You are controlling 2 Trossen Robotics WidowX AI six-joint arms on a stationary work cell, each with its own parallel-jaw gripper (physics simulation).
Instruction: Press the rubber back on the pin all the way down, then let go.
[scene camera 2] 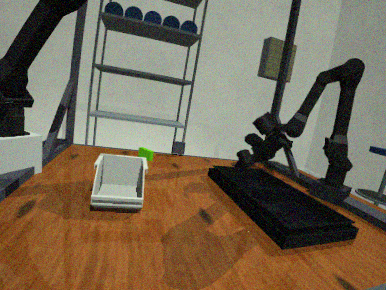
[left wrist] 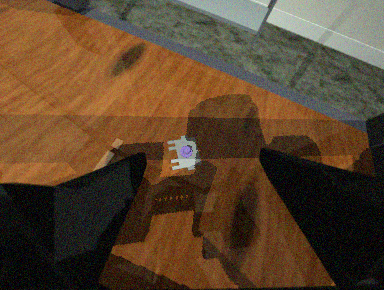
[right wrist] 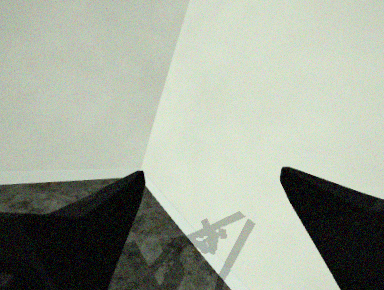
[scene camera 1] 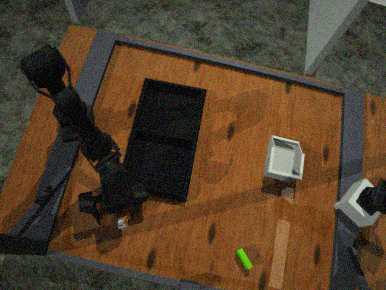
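Pixels of known places: left gripper, fingertip midpoint: (left wrist: 202,155) (scene camera 1: 116,221); right gripper, fingertip midpoint: (right wrist: 212,175); left arm's base at its link origin: (scene camera 2: 332,184); right arm's base at its link origin: (scene camera 2: 8,133) (scene camera 1: 369,201).
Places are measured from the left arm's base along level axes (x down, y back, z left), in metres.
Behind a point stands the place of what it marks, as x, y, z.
Note:
The pin's pale, notched body (left wrist: 189,162) @(0.046, -0.078, -0.317) (scene camera 1: 120,227) @(0.047, -0.077, -0.336) lies on the table, small at the lower left in scene camera 1. The round purple rubber back (left wrist: 186,151) @(0.039, -0.081, -0.325) sits on its middle; how far down it sits is too small to tell. The pin does not show in scene camera 2. My left gripper (left wrist: 202,155) @(0.030, -0.070, -0.318) (scene camera 1: 116,220) @(0.030, -0.070, -0.318) is open and empty, low over the pin, with a finger to each side and the pin nearer the finger at the picture's left in the left wrist view. My right gripper (right wrist: 212,175) @(-0.367, -1.116, -0.496) is open and empty, facing the pale walls.
A black two-part tray (scene camera 1: 161,138) @(0.036, -0.250, -0.092) (scene camera 2: 280,205) @(0.043, -0.258, -0.051) lies near the left arm. A white open bin (scene camera 1: 284,158) @(0.043, -0.625, -0.235) (scene camera 2: 118,192) @(0.043, -0.603, -0.257) stands across the table. A green block (scene camera 1: 244,258) @(0.013, -0.405, -0.502) (scene camera 2: 145,153) @(0.026, -0.413, -0.495) lies apart. A pale strip (left wrist: 109,154) lies beside the pin in the left wrist view.

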